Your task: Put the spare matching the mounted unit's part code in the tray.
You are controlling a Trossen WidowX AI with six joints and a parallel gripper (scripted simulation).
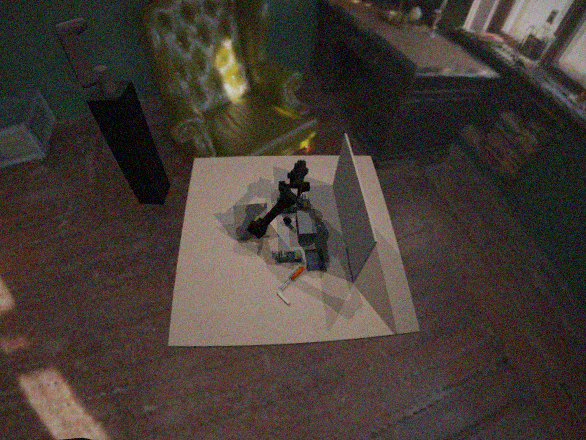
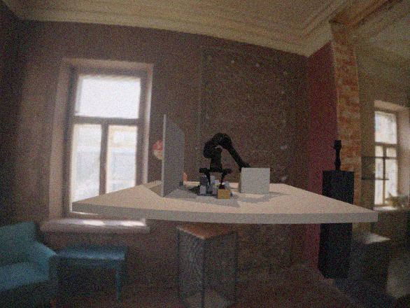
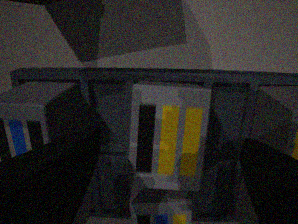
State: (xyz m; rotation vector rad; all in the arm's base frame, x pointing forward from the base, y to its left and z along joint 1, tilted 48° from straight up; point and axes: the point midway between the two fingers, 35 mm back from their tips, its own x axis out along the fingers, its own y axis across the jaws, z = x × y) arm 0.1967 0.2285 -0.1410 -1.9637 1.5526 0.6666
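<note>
The grey spare block is 10 mm below my gripper tip. Also, from my gripper tip: upright panel (310 mm ahead, 190 mm to the right, 160 mm above); dark rack (40 mm to the right, 50 mm below); cardboard box (60 mm behind, 80 mm to the left, 40 mm below).
</note>
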